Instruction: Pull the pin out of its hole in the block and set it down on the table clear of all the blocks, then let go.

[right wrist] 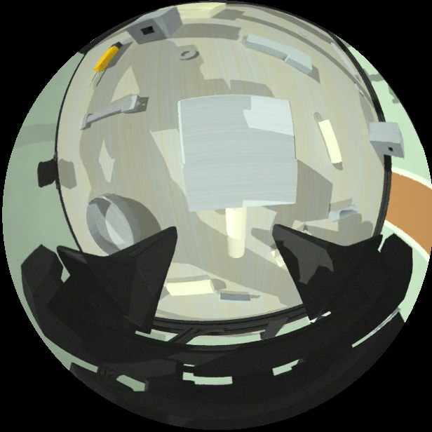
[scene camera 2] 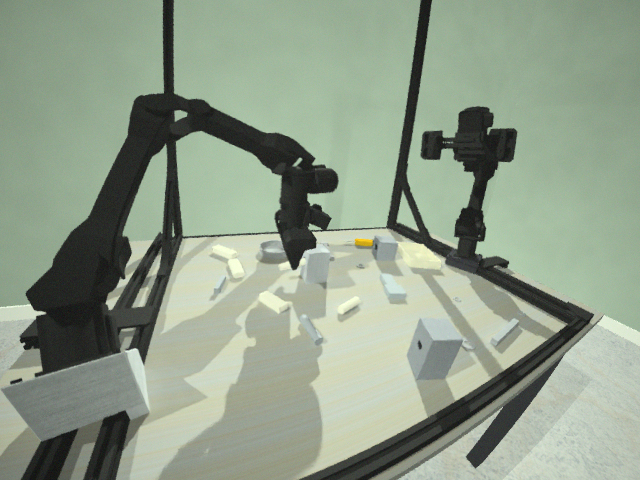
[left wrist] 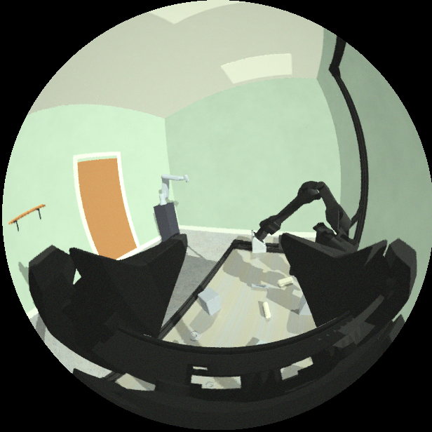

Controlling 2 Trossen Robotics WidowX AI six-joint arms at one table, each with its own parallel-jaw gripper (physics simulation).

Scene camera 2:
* my left gripper: 457, 138
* my right gripper: 291, 261
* cream tray: 416, 255
